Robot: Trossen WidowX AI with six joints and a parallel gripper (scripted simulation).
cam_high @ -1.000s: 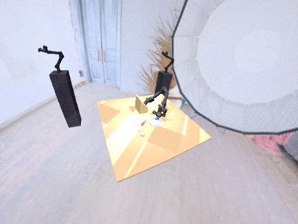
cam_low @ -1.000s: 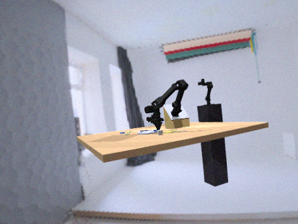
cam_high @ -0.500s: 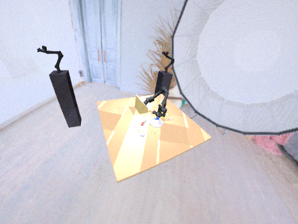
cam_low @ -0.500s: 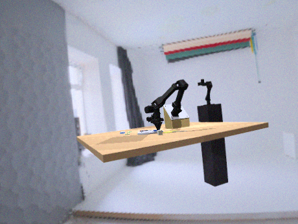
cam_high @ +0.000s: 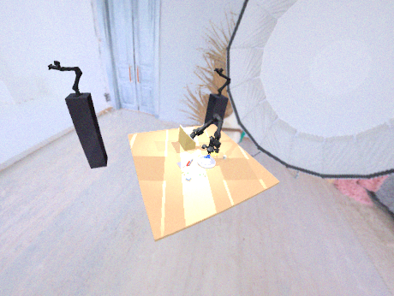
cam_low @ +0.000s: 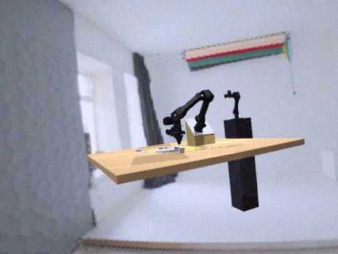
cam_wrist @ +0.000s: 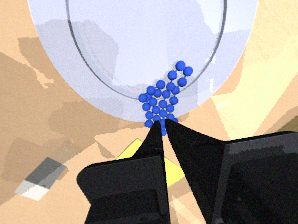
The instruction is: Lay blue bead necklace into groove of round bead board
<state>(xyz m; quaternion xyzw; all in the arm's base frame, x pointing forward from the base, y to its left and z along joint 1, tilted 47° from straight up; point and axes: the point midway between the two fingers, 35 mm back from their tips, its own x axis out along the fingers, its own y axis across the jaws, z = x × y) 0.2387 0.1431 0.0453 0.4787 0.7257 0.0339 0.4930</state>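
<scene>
My gripper tip is 6 cm to the left of the round bead board, 6 cm short of it and 3 cm above it. Also, from my gripper tip: yellow flat piece: 10 cm to the left, 7 cm behind, 4 cm below; grey-white stick: 17 cm to the left, 11 cm behind, 4 cm below; white cylinder: 18 cm to the left, 6 cm ahead, 2 cm below.
</scene>
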